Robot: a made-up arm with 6 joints.
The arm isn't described. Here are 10 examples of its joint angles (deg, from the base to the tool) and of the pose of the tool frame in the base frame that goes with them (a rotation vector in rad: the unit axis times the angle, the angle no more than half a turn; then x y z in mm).
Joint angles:
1: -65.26 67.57 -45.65 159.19 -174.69 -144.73
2: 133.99 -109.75 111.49 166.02 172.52 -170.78
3: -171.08 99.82 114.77 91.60 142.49 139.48
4: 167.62 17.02 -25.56 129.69 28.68 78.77
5: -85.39 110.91 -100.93 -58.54 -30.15 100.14
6: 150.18 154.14 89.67 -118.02 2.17 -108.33
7: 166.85 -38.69 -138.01 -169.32 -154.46 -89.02
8: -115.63 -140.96 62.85 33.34 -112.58 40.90
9: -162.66 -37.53 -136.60 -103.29 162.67 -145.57
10: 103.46 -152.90 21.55 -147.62 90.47 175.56
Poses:
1: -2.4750 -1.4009 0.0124 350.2 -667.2 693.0
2: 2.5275 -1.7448 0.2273 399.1 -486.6 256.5
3: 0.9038 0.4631 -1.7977 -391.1 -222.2 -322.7
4: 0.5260 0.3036 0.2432 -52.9 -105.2 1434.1
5: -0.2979 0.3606 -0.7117 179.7 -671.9 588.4
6: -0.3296 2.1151 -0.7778 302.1 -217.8 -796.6
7: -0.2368 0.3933 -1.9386 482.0 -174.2 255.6
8: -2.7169 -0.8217 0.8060 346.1 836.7 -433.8
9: -0.4058 0.2342 2.6567 400.6 134.7 269.0
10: -1.6734 1.5197 0.2280 193.5 -571.8 -941.9
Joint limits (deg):
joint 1: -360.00..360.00
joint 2: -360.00..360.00
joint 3: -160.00..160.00
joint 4: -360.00..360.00
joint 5: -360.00..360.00
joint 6: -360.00..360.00
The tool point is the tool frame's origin. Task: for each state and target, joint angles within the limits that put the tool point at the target. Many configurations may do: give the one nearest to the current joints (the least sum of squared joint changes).
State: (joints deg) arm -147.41 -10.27 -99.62 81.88 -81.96 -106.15
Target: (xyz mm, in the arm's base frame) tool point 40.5 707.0 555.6
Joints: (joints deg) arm -104.60 -13.78 -94.43 84.60 -81.39 -106.15
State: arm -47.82 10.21 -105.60 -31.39 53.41 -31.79
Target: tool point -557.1 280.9 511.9
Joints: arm -30.76 -0.37 -122.49 -36.76 52.32 -31.79
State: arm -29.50 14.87 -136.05 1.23 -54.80 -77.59
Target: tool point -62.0 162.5 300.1
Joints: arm -44.25 34.44 -142.71 -9.27 -69.03 -77.59
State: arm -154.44 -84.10 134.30 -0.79 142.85 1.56
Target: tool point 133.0 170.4 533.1
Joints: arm -126.67 -68.46 117.41 -17.91 135.82 1.56
